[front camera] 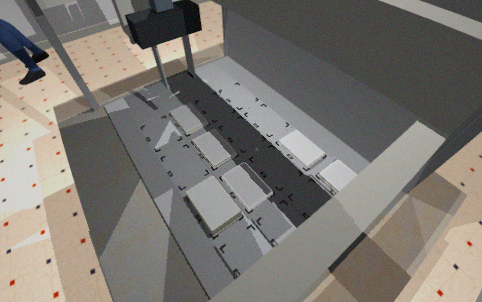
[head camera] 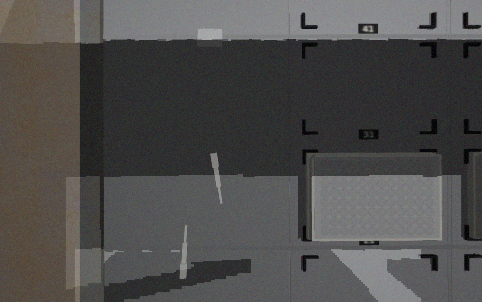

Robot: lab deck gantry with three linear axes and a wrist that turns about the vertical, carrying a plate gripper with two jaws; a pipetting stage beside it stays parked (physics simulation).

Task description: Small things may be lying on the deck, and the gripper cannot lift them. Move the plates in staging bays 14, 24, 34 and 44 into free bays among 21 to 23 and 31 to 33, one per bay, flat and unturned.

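Frame: origin at the robot's base, x ahead, y left, z up, level; centimetres.
Seen in the pictures: gripper, fingertip midpoint: [front camera: 179, 80]; robot's base, link origin: [front camera: 141, 127].
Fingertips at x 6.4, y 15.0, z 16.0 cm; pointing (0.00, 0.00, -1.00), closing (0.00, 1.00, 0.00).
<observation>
Offsets run from my fingertips to a thing's top centre. "pt": to the spot under its first point.
My gripper [front camera: 179, 83] is open, its two jaws apart at the far end of the deck beyond the plates, with no plate between them; its height above the deck is hard to tell. A plate @(dy +0.0, dx +0.0, dz -14.6 cm) [front camera: 187, 119] [head camera: 376, 207] lies flat in bay 21, its edges in line with the corner marks. The plate in bay 22 @(pt dy -1.1, dx +17.3, dz -14.6 cm) [front camera: 212, 149] [head camera: 477, 195] shows an edge in the head view. Another plate @(dy +0.0, dx +32.8, dz -14.6 cm) [front camera: 246, 186] lies in bay 23. A white plate @(dy +21.4, dx +49.2, dz -13.2 cm) [front camera: 338, 175] lies in bay 44, partly hidden by the frame beam. Bays 14, 24 and 34 show no plate.
A taller, block-like plate @(dy -10.7, dx +32.8, dz -11.8 cm) [front camera: 213, 204] stands in bay 13 beside bay 23. A white plate @(dy +21.4, dx +32.8, dz -14.6 cm) [front camera: 301, 147] lies in bay 43. Two thin tips @(pt dy +1.9, dx -15.4, dz -15.5 cm) [head camera: 216, 177] @(pt dy -5.5, dx -18.5, dz -15.5 cm) [head camera: 184, 252] and a small white block @(dy +15.9, dx -16.0, dz -15.9 cm) [head camera: 210, 35] lie left of the bays. A small disc @(dy +10.4, dx +24.6, dz -15.6 cm) [front camera: 256, 149] lies between bays 32 and 33.
</observation>
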